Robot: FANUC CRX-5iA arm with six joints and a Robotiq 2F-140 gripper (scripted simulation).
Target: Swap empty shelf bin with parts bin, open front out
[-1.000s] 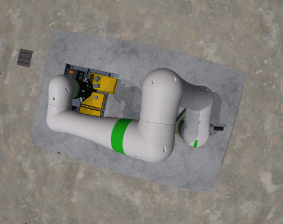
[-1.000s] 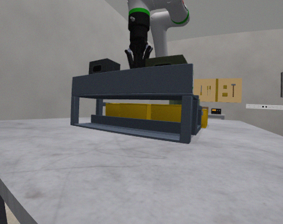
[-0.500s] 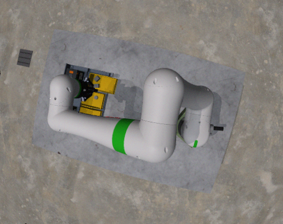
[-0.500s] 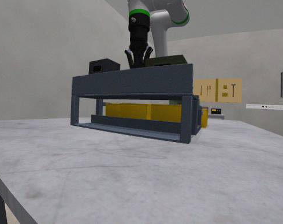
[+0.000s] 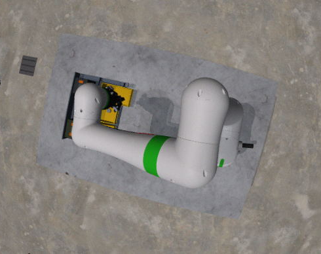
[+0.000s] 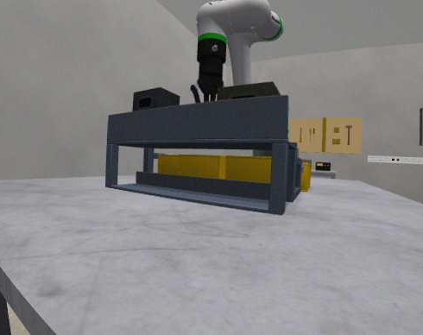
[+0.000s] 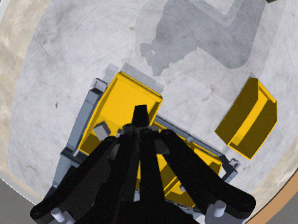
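Right now my hand is 150 mm above the grey part, 110 mm short of it and 60 mm to the left of it. From my hand the other things lie so: dark shelf 160 mm ahead, 100 mm below, 70 mm to the left; black box 210 mm ahead, 60 mm to the right, 10 mm below.
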